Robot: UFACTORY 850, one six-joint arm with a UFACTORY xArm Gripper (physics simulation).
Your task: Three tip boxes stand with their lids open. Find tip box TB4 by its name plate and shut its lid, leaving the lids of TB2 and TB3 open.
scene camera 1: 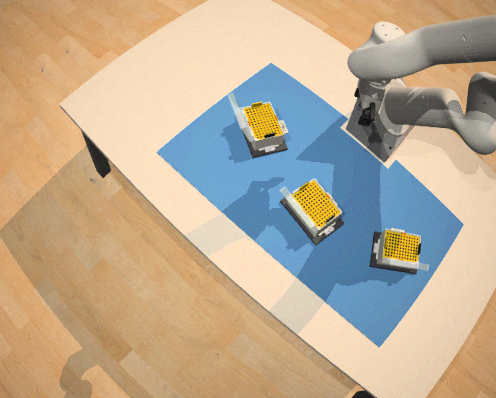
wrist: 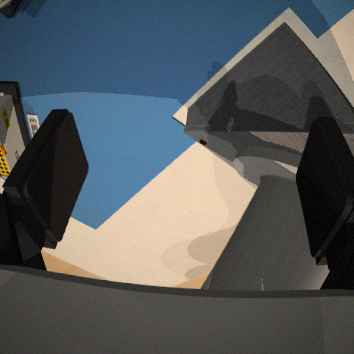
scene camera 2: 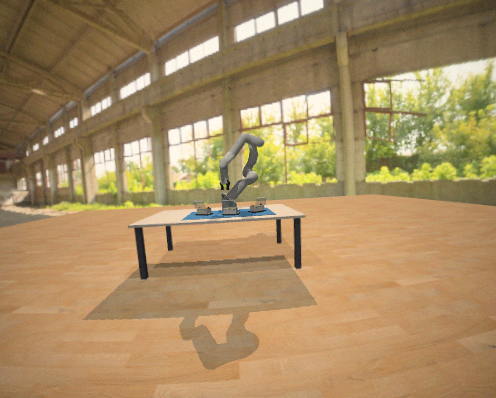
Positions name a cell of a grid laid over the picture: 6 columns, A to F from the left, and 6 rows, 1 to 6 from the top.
Labels:
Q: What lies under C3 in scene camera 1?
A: A blue mat.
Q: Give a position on a blue mat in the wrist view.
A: At C2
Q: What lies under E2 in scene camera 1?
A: My gripper.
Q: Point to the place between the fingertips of my gripper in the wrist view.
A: D3

